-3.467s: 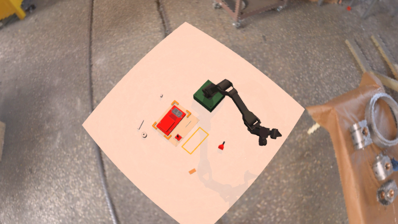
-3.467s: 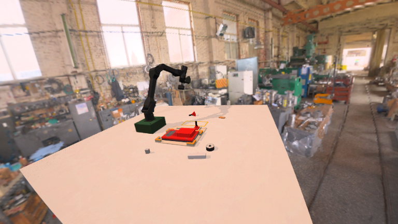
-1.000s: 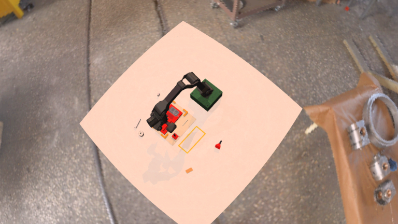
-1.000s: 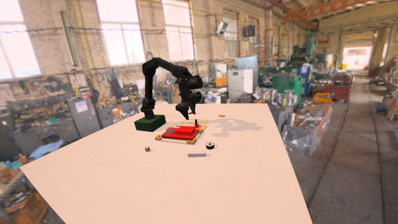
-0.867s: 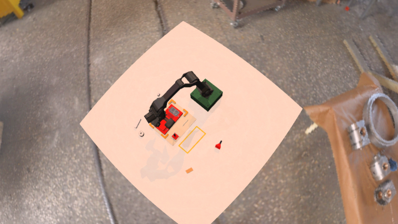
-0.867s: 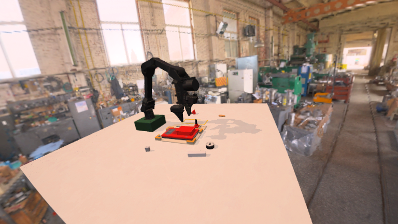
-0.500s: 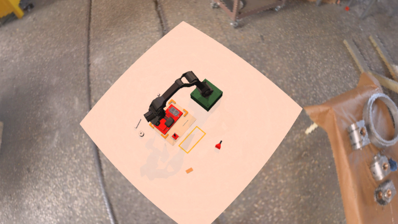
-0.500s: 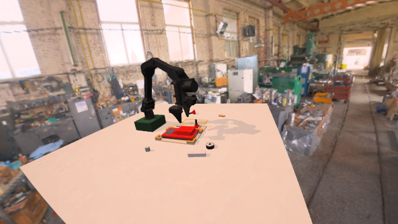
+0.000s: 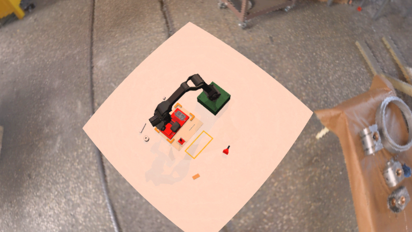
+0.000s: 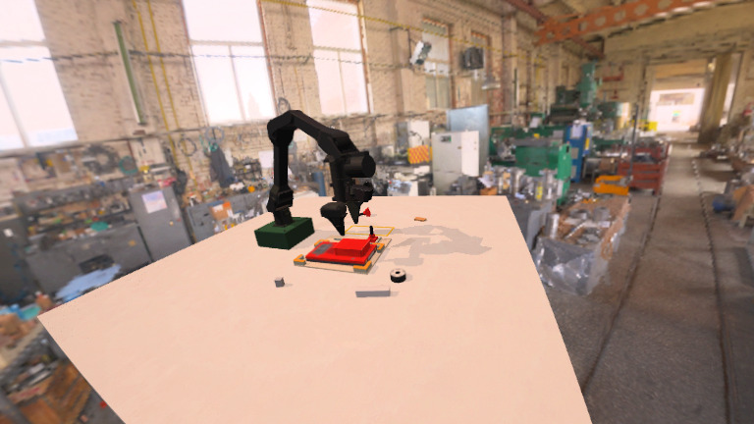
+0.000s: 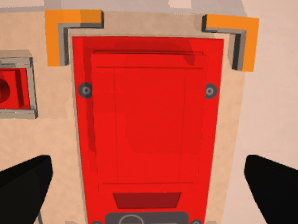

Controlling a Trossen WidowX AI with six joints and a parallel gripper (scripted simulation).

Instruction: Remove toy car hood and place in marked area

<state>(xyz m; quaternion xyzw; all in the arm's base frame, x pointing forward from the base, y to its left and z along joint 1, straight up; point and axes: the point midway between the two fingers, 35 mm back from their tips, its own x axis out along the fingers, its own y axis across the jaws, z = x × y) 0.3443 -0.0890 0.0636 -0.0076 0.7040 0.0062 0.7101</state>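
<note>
Now: gripper tip 60 mm above the red hood. From my gripper tip the other things lie so: grey bar 130 mm ahead, 160 mm to the right, 90 mm below; black ring 170 mm ahead, 80 mm to the right, 90 mm below.
</note>
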